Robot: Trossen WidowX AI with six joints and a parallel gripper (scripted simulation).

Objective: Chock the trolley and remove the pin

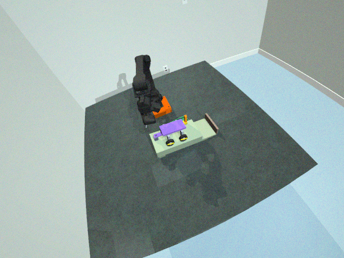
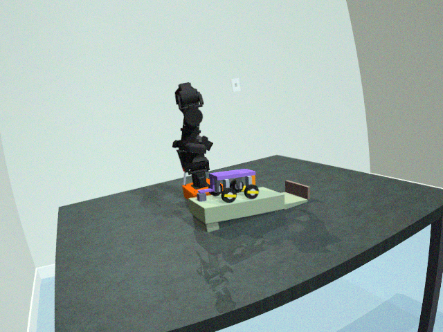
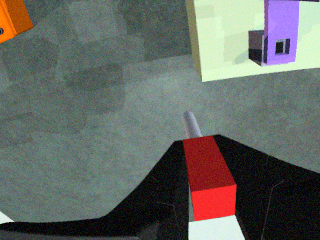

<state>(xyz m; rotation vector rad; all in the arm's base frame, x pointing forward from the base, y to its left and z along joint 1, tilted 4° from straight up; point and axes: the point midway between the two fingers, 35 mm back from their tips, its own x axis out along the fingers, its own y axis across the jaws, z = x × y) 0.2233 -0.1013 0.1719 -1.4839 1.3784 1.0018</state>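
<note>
My gripper tip is 200 mm to the right of the green tray, 180 mm above it and 30 mm past it. Also, from my gripper tip: purple trolley (120 mm to the left, 90 mm ahead, 60 mm below); red-headed stop pin (right at my gripper tip); pale green ramp (130 mm to the left, 130 mm below, 90 mm ahead).
</note>
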